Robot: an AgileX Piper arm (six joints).
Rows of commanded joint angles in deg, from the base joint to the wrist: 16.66 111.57 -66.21 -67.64 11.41 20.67; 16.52 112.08 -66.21 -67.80 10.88 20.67; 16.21 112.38 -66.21 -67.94 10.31 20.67; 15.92 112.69 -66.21 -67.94 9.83 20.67; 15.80 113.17 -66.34 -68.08 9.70 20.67; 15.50 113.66 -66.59 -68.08 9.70 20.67; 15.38 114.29 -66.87 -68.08 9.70 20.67; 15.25 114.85 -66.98 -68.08 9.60 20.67; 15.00 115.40 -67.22 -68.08 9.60 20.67
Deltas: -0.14 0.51 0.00 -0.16 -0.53 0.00; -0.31 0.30 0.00 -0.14 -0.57 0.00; -0.29 0.31 0.00 0.00 -0.48 0.00; -0.12 0.48 -0.13 -0.14 -0.13 0.00; -0.30 0.49 -0.25 0.00 0.00 0.00; -0.12 0.63 -0.28 0.00 0.00 0.00; -0.13 0.56 -0.11 0.00 -0.10 0.00; -0.25 0.55 -0.24 0.00 0.00 0.00
